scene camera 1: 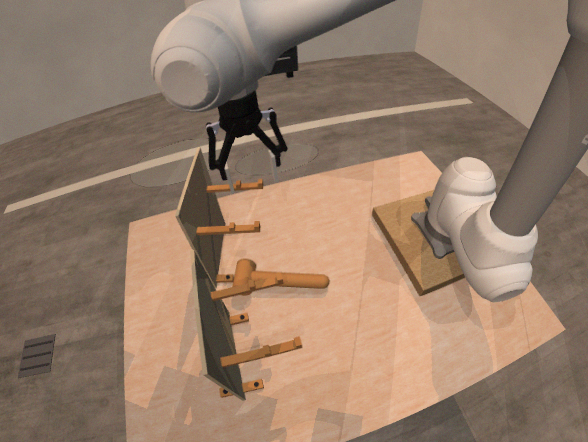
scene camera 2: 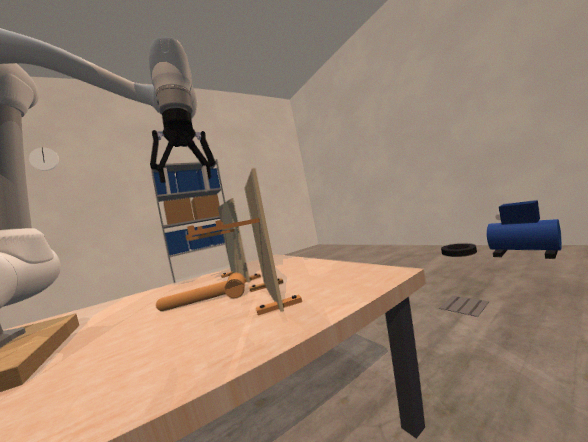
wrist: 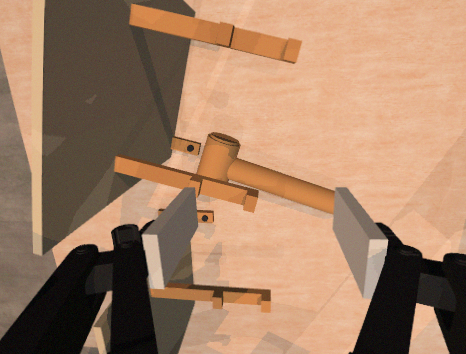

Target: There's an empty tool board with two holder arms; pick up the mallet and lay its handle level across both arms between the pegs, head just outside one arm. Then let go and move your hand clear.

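Places are measured from the arm's base along level axes (x ahead, y left, z up), in millimetres.
Pixels of known places: gripper, fingertip midpoint: (scene camera 1: 253,183) (scene camera 2: 189,193) (wrist: 263,208); arm's base, origin of the base link: (scene camera 1: 445,230).
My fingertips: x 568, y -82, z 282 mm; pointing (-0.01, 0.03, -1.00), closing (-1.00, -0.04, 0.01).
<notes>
Ahead of a thing's pixels: the offset from my fingertips to its top centre. "spot": to the spot under its first point. Level surfaces: height alone.
The orange-brown mallet {dx -19, dy +86, dz -267 mm} (scene camera 1: 300,280) (scene camera 2: 192,295) (wrist: 285,185) lies flat on the table, its head {spot: dx +77, dy +55, dz -268 mm} (scene camera 1: 245,272) (scene camera 2: 234,286) (wrist: 220,155) towards the boards. In scene camera 1 one arm partly covers it. Two upright tool boards stand in a row. The nearer board (scene camera 1: 207,320) (scene camera 2: 262,235) (wrist: 115,75) has two arms, one {spot: dx +67, dy +339, dz -122 mm} (scene camera 1: 260,353) {spot: dx +54, dy -127, dz -106 mm} (wrist: 210,32) at its near end and one (scene camera 1: 227,292) (wrist: 150,171) at its far end. The farther board (scene camera 1: 192,200) (scene camera 2: 231,220) also has two arms. All these arms are bare. My gripper (scene camera 1: 253,183) (scene camera 2: 186,190) (wrist: 263,208) is open and empty, high above the table.
The farther board's arms (scene camera 1: 228,229) (scene camera 1: 235,187) stick out below and near my fingers in scene camera 1. Small feet with dark bolts (scene camera 1: 256,384) (scene camera 2: 279,304) hold the boards. The robot's base stands on a wooden plate (scene camera 1: 395,245) (scene camera 2: 50,345) on the table {dz -326 mm} (scene camera 1: 320,390) (scene camera 2: 150,380).
</notes>
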